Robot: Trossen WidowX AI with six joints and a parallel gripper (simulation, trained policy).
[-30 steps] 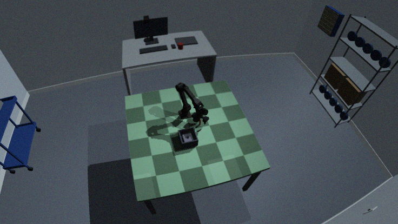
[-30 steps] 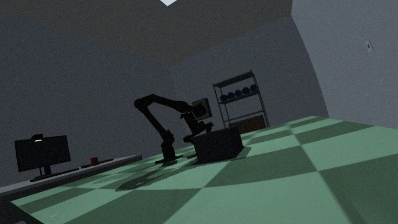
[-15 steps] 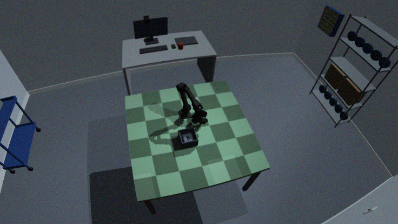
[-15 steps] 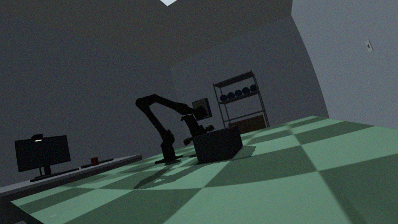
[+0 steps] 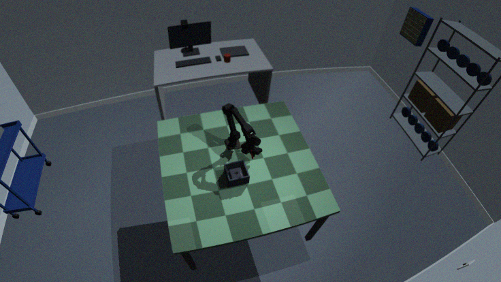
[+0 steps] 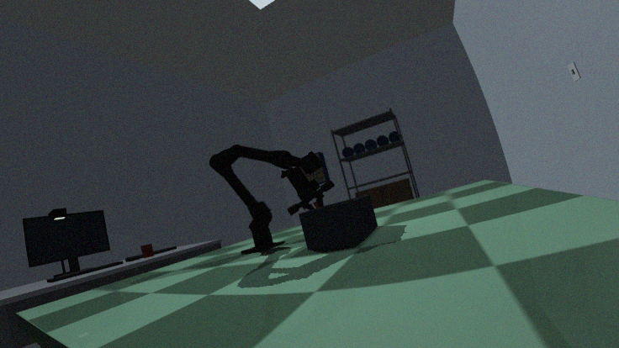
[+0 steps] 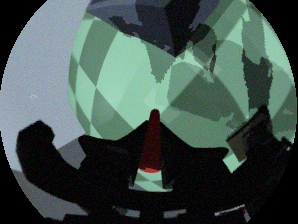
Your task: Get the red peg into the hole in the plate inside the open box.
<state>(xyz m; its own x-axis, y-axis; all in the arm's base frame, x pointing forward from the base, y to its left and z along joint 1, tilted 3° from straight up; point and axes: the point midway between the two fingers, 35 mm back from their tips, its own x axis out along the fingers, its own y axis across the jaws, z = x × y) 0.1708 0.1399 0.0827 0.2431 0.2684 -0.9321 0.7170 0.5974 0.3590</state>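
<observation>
My gripper tip is now 15 cm short of the dark grey box, 15 cm to the left of it and 3 cm above it. Round my gripper tip: red peg 1 cm to the right, 2 cm above.
</observation>
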